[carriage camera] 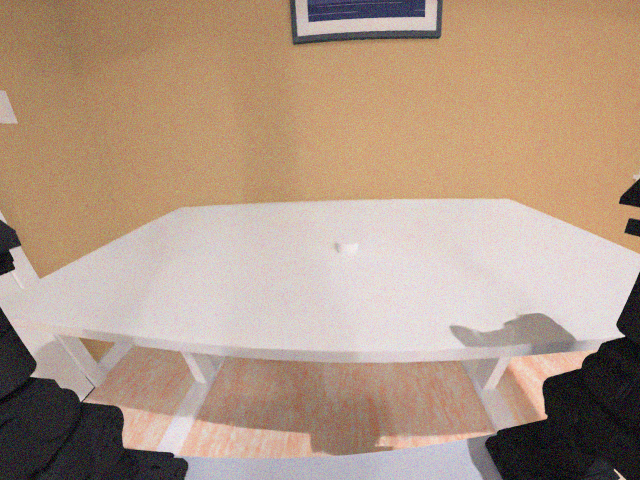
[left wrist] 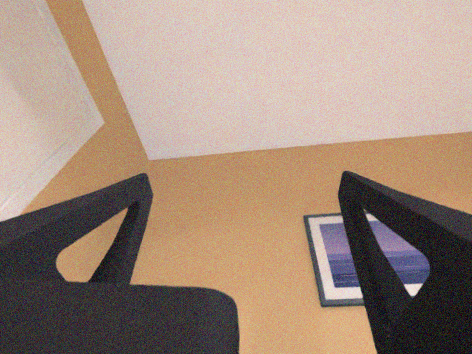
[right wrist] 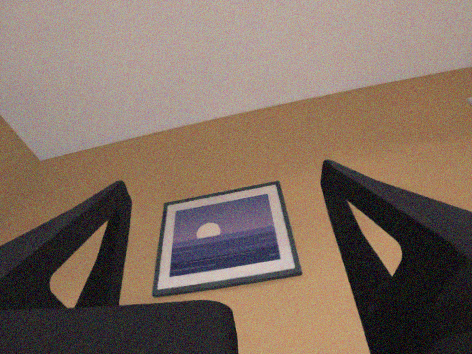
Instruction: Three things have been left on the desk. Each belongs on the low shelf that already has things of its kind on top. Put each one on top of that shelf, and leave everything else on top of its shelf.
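Frame: origin at the left arm's base, x ahead, y left, z up, level; centimetres.
Seen in the pictures: left gripper, fingertip midpoint: (left wrist: 242,183); right gripper, fingertip midpoint: (right wrist: 224,181); right arm's base, origin of the base link: (carriage camera: 556,452).
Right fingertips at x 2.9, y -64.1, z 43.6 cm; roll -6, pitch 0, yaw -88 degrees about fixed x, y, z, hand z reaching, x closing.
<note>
Offsets run from my right fingertips to a thing's top centre. "*": to the spot under its first point. Level surfaces: height alone.
A small white object @(dx +36.9, dy +26.1, dz -25.4 cm) (carriage camera: 347,248), shaped like a low cup or block and too blurred to name, sits on the white desk @(dz -27.8 cm) (carriage camera: 248,299) a little behind its middle. The other left-out things and the low shelves do not show in the views. My left gripper (left wrist: 242,183) is open and empty, high up and facing the wall and ceiling; part of it shows at the left edge of the carriage view. My right gripper (right wrist: 224,181) (carriage camera: 629,211) is open and empty, also facing the wall and ceiling. Both grippers are well apart from the white object.
A framed seascape picture (carriage camera: 367,36) (left wrist: 327,295) (right wrist: 225,245) hangs on the tan wall (carriage camera: 206,129) behind the desk. White desk legs @(* dx +48.9, dy +87.1, dz -86.3 cm) (carriage camera: 199,366) stand on the wood floor @(dz -99.8 cm) (carriage camera: 289,397). An arm shadow falls on the desk's front right. A white door shows at the left.
</note>
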